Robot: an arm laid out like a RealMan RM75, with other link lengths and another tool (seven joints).
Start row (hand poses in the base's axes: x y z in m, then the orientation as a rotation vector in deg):
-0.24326, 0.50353, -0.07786, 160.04, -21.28, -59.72
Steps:
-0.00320, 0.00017, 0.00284, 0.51, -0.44, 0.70
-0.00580, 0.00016, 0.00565, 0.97, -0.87, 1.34
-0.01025, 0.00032, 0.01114, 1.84, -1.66, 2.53
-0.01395, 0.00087, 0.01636, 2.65, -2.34, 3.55
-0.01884, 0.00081, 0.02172, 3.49, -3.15, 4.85
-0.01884, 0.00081, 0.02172, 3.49, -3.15, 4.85
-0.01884, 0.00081, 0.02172, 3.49, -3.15, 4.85
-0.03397, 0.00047, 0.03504, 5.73, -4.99, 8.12
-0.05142, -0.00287, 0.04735, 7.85, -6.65, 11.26
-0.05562, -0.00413, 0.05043, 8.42, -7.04, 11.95
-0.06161, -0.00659, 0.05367, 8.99, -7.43, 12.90
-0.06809, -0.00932, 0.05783, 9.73, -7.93, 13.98
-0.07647, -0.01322, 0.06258, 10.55, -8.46, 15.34
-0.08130, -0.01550, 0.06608, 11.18, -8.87, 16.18
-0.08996, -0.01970, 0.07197, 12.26, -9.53, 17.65
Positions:
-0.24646, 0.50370, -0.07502, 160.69, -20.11, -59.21
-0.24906, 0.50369, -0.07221, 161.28, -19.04, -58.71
-0.25351, 0.50385, -0.06672, 162.37, -17.04, -57.77
-0.25721, 0.50440, -0.06150, 163.34, -15.29, -56.98
-0.26210, 0.50434, -0.05614, 164.35, -13.12, -55.94
-0.26210, 0.50434, -0.05614, 164.35, -13.12, -55.94
-0.26210, 0.50434, -0.05614, 164.35, -13.12, -55.94
-0.27723, 0.50400, -0.04282, 166.73, -7.51, -53.59
-0.29468, 0.50066, -0.03051, 168.75, -2.06, -51.38
-0.29888, 0.49940, -0.02743, 169.27, -0.80, -50.88
-0.30487, 0.49694, -0.02419, 169.70, 0.84, -50.32
-0.31135, 0.49421, -0.02003, 170.29, 2.75, -49.62
-0.31973, 0.49031, -0.01528, 170.84, 5.12, -48.83
-0.32456, 0.48803, -0.01178, 171.32, 6.65, -48.27
-0.33322, 0.48383, -0.00589, 172.07, 9.33, -47.34

